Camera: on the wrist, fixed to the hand. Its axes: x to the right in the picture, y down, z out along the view.
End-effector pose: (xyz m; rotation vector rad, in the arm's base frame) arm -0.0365 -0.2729 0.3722 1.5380 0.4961 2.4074
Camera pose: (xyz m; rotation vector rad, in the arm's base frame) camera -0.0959 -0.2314 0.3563 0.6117 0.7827 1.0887
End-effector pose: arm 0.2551 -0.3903 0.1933 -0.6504 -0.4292 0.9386
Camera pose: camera 0.3277 -0.4030 0.1849 -0.3690 -0.9762 -0.5712
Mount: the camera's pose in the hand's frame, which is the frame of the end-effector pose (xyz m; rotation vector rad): 0.0273 -0.0432 -0.0538 -0.3254 -0.1138 -1.5356
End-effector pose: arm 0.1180 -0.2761 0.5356 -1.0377 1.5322 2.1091
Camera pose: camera 0.1465 -0.3138 0.4784 -1.4255 0.0257 1.1694
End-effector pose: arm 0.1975 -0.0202 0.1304 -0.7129 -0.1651 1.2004
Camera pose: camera 0.2678 -0.0258 0.1073 -0.5492 -0.8371 -0.2758
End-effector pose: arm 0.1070 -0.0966 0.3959 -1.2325 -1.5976 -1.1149
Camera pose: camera 0.0639 -0.1467 0.4297 -0.0308 2.1615 1.9267
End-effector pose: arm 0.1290 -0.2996 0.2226 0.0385 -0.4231 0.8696
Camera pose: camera 0.1953 -0.2968 0.1895 0.0938 -0.4901 -0.7170
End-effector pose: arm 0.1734 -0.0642 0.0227 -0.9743 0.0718 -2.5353
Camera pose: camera 0.1044 -0.0413 0.0078 0.8181 0.2414 1.8319
